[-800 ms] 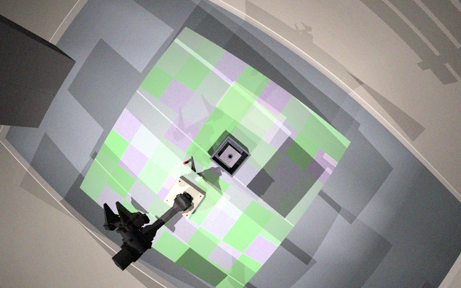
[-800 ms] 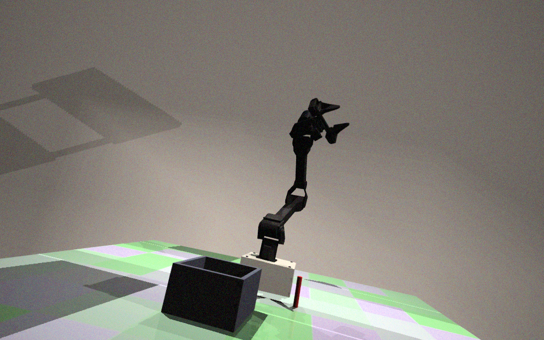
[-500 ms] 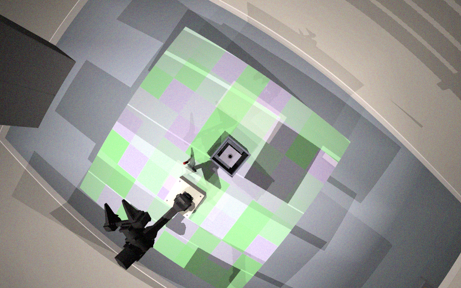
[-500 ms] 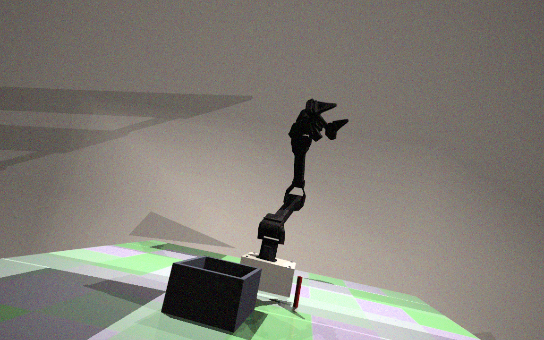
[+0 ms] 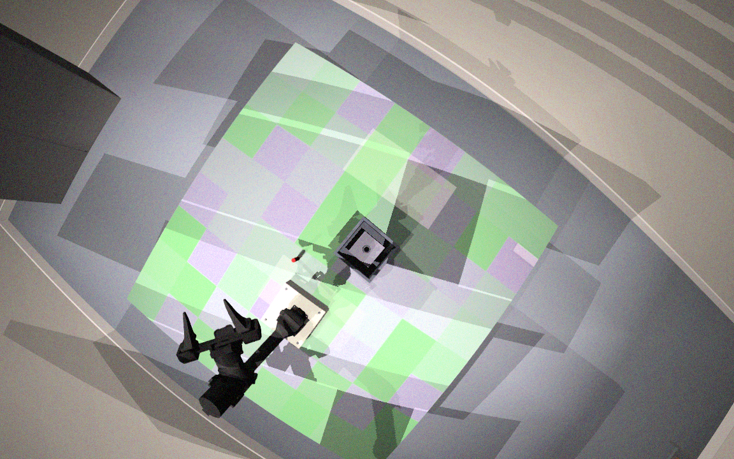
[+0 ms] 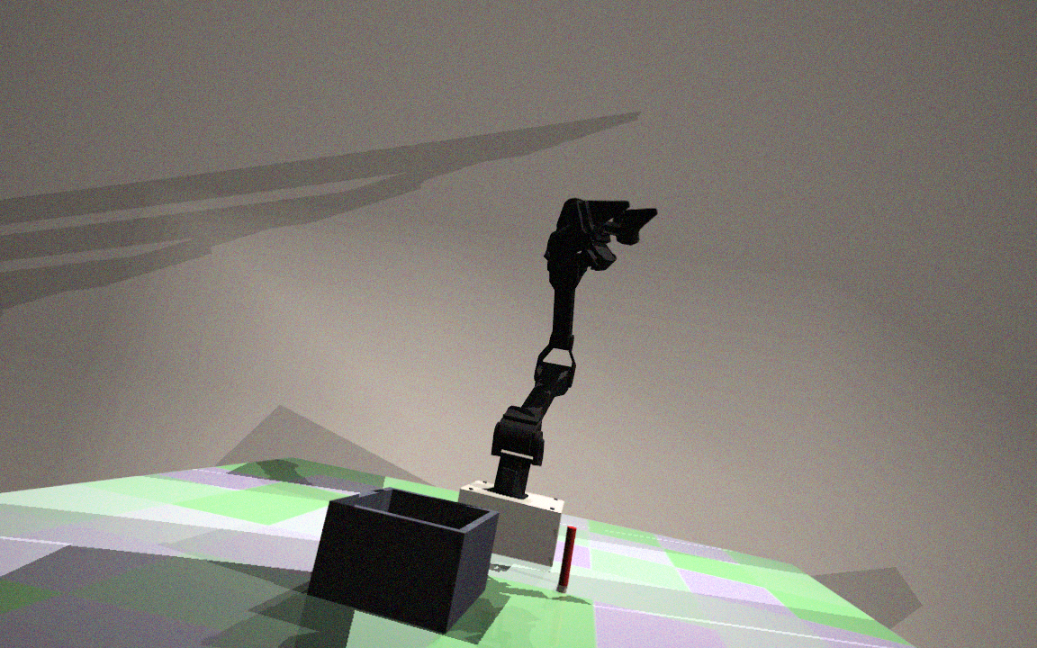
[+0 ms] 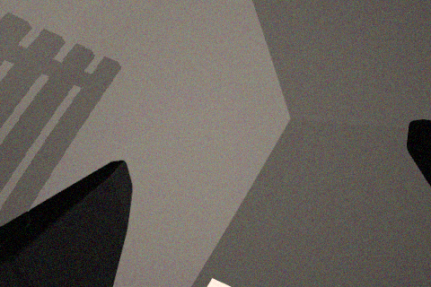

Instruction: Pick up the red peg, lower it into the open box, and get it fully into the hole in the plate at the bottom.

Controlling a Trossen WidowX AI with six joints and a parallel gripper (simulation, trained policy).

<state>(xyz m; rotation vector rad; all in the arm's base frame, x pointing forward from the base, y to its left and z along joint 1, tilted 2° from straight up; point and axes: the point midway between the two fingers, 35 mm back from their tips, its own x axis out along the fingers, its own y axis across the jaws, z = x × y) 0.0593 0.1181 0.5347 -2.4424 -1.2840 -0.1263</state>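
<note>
My gripper tip is 9 cm short of the red peg, 3 cm to the left of it and 59 cm above it. The rest, counted from my gripper tip: grey plate (28 cm ahead, 20 cm to the right, 58 cm below); dark box (28 cm ahead, 20 cm to the right, 60 cm below).
</note>
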